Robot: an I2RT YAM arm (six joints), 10 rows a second.
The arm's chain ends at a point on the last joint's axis. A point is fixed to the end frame.
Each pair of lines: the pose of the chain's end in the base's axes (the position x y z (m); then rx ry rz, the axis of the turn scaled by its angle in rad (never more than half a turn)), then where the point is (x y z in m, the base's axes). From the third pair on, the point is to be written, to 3 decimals.
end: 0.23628 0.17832 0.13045 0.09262 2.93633 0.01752
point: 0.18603 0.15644 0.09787
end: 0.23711 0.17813 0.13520 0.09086 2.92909 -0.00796
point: 0.18706 0.15572 0.10267
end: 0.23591 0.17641 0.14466 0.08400 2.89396 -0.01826
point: 0.187 0.154 0.111
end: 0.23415 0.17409 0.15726 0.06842 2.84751 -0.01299
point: 0.187 0.151 0.121
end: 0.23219 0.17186 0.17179 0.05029 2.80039 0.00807
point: 0.187 0.148 0.133
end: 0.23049 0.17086 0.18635 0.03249 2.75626 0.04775
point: 0.188 0.148 0.145
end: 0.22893 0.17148 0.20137 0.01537 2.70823 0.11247
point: 0.189 0.149 0.157
